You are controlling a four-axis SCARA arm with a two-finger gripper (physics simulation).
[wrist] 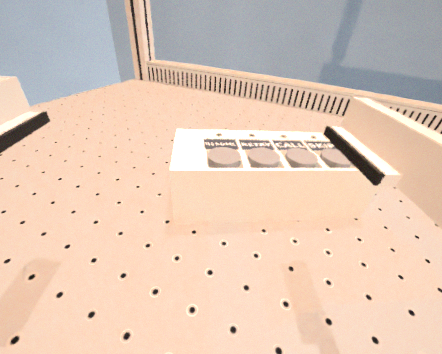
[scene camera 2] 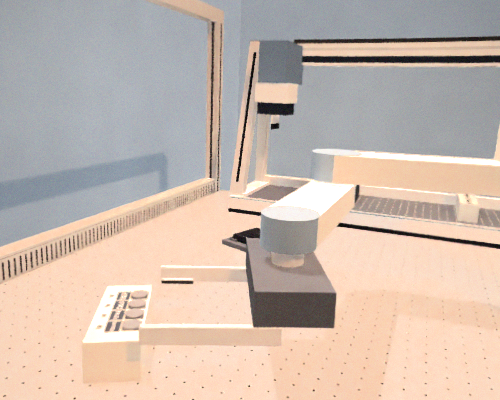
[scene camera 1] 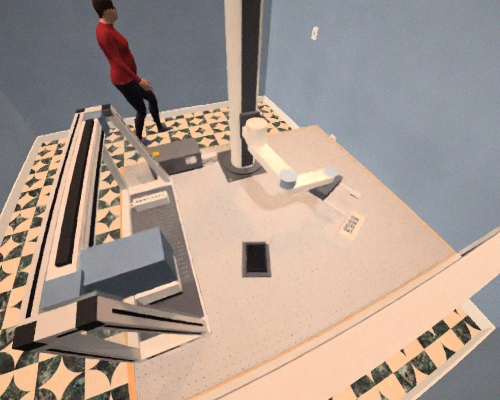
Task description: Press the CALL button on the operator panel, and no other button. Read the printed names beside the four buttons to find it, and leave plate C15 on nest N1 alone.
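Frame: origin at the arm's base, x ahead, y left, z up, level; centimetres.
Where they show: gripper, fingertip midpoint: (wrist: 191, 106) (scene camera 2: 151, 299) (scene camera 1: 352, 205); arm's base, link origin: (scene camera 1: 242, 163).
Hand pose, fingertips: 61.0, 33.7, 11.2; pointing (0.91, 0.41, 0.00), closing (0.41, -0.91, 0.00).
Things, the pixels of their top centre, and the offset from my fingertips, as dx, dy, dz. "spot": a spot on its surface instead.
- white operator panel, top centre: (wrist: 275, 144) (scene camera 2: 122, 307) (scene camera 1: 352, 224) +7.2, -3.9, -4.3
- CALL button, top centre: (wrist: 301, 155) (scene camera 2: 137, 302) +6.3, -6.0, -4.3
- dark plate, top centre: (scene camera 2: 264, 236) (scene camera 1: 256, 256) +3.4, -52.6, -7.3
- gantry frame, surface spot: (scene camera 1: 60, 320) spot: +22.2, -97.3, +40.1
- blue-grey box, surface spot: (scene camera 1: 122, 257) spot: +13.5, -87.8, +38.9
- dark grey box, surface spot: (scene camera 1: 175, 155) spot: -66.9, -73.1, +1.6
The white operator panel (scene camera 1: 352, 225) (scene camera 2: 111, 361) (wrist: 270, 197) carries a row of four grey buttons. In the wrist view the names read, left to right, RESUME, RETRY, CALL and SKIP. The CALL button (wrist: 301, 157) is third; its label is unobstructed. My gripper (scene camera 1: 351, 205) (scene camera 2: 151, 305) (wrist: 191, 106) is open and empty, its fingers wide apart and pointing at the panel. In the wrist view the right finger overlaps the SKIP label's edge and the panel's right end. Contact cannot be told. A dark plate (scene camera 1: 256, 257) lies on a grey holder; its print is unreadable.
A gantry frame (scene camera 1: 60, 320) with a blue-grey box (scene camera 1: 122, 257) stands at the left in scene camera 1. The arm's column (scene camera 1: 233, 75) and a dark grey box (scene camera 1: 175, 155) stand at the back. A person in red (scene camera 1: 117, 55) stands beyond the table.
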